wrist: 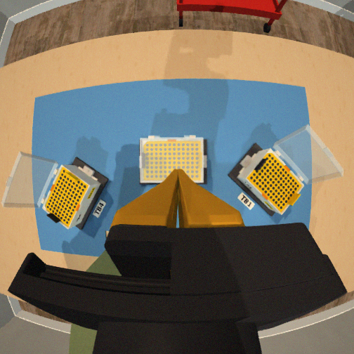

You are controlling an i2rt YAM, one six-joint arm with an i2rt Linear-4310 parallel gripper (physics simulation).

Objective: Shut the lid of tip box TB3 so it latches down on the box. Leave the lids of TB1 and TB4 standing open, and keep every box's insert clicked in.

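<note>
The middle box (pixel 172 155), at the centre, has its clear lid lying over its yellow insert; its own label does not show, and whether the latch is caught cannot be told. TB4 (pixel 70 195) is at the left, with its clear lid (pixel 29 180) standing open to the left and its yellow insert in the box. TB1 (pixel 275 181) is at the right, with its clear lid (pixel 311 154) standing open to the upper right and its yellow insert in the box. My gripper (pixel 177 175) is shut and empty, its tips overlapping the front edge of the middle box in view; the height between them is unclear.
The boxes stand on a blue mat (pixel 110 100) on a wooden table (pixel 115 55). The labels of TB4 (pixel 99 208) and TB1 (pixel 246 200) lie beside their boxes. A red cart (pixel 230 7) stands beyond the far table edge. A green surface shows partly at lower left.
</note>
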